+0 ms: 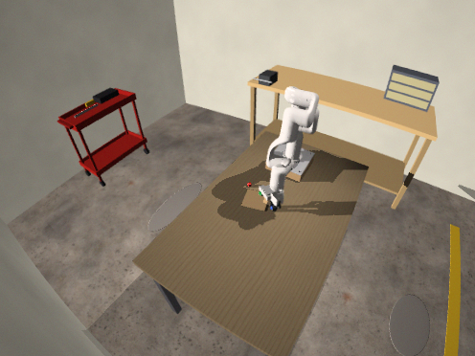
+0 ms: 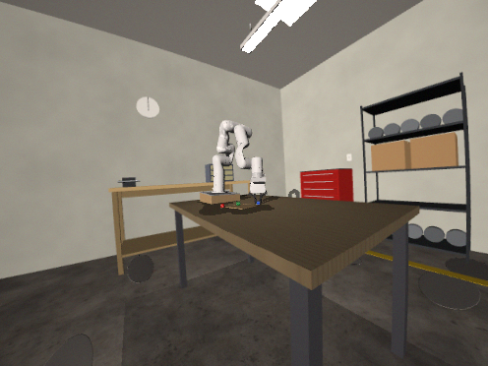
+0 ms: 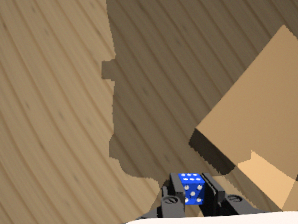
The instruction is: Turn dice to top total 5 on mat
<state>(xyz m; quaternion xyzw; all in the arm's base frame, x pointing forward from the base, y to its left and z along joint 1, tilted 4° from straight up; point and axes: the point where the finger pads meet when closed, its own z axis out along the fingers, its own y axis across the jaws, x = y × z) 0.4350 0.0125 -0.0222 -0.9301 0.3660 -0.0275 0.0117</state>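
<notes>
Right now my hand is 3 cm past the tan mat, 12 cm to the left of it and 2 cm above it. Also, from my hand: blue die (1 cm below); red die (12 cm behind, 20 cm to the right, 1 cm below); green die (8 cm behind, 11 cm to the right, 1 cm below).
</notes>
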